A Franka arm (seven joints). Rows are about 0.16 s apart.
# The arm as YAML. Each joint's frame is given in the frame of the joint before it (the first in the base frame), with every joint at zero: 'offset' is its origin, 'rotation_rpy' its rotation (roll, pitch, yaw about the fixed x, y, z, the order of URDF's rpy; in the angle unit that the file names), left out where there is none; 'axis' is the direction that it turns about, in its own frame. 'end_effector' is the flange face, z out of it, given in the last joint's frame.
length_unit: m
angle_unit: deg
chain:
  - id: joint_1
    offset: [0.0, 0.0, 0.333]
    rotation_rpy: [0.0, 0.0, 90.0]
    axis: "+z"
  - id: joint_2
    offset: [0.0, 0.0, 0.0]
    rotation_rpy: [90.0, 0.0, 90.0]
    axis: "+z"
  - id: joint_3
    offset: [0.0, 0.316, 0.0]
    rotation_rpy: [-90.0, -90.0, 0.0]
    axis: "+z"
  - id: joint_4
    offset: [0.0, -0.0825, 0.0]
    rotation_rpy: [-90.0, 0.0, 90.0]
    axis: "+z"
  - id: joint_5
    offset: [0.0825, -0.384, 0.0]
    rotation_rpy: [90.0, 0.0, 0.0]
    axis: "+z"
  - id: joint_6
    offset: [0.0, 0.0, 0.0]
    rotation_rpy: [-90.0, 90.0, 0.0]
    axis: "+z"
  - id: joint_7
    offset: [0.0, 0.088, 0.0]
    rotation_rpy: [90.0, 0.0, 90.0]
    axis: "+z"
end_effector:
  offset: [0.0, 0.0, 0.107]
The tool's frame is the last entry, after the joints.
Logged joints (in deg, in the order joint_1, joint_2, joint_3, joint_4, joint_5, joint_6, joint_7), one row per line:
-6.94, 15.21, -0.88, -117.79, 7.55, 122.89, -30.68
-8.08, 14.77, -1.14, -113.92, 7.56, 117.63, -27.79
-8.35, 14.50, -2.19, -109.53, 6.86, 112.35, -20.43
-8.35, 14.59, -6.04, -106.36, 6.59, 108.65, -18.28
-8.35, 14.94, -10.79, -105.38, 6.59, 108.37, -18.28
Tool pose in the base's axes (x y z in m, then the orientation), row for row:
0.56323, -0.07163, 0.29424, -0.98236, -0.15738, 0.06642, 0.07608
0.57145, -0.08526, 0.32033, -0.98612, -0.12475, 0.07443, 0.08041
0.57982, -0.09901, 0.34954, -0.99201, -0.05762, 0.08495, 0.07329
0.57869, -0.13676, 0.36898, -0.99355, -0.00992, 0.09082, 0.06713
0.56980, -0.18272, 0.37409, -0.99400, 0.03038, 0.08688, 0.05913
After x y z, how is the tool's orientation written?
As a quaternion, x y z w.
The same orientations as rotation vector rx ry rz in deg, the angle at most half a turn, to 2 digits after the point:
-168.74, -27.03, 11.41
-168.95, -21.37, 12.75
-170.68, -9.91, 14.62
-171.58, -1.71, 15.68
-172.48, 5.27, 15.08

